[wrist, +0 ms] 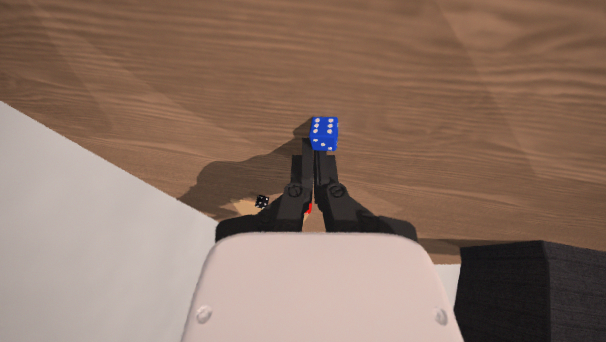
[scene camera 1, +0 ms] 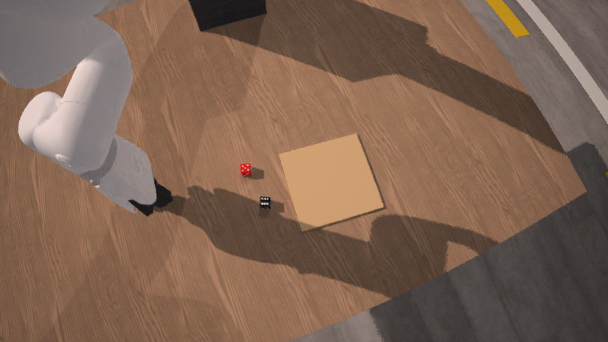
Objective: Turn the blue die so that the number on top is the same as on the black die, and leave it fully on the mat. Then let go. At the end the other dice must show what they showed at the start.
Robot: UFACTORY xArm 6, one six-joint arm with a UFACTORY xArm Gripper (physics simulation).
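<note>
The blue die is on the wooden table, left of the mat and off it. In the wrist view it shows a large face with six and a lower face with three; which is on top is hard to tell. My gripper is shut and empty, its fingertips close against or just beside the blue die. Contact is unclear. The black die shows six on top in the scene view. The red die shows five on top, and is mostly hidden by the fingers in the wrist view.
A black block stands at the top of the scene view. The black and red dice lie between my gripper and the mat. The arm's shadow crosses the table and reaches the mat's lower corner. The table's edge runs along the right side.
</note>
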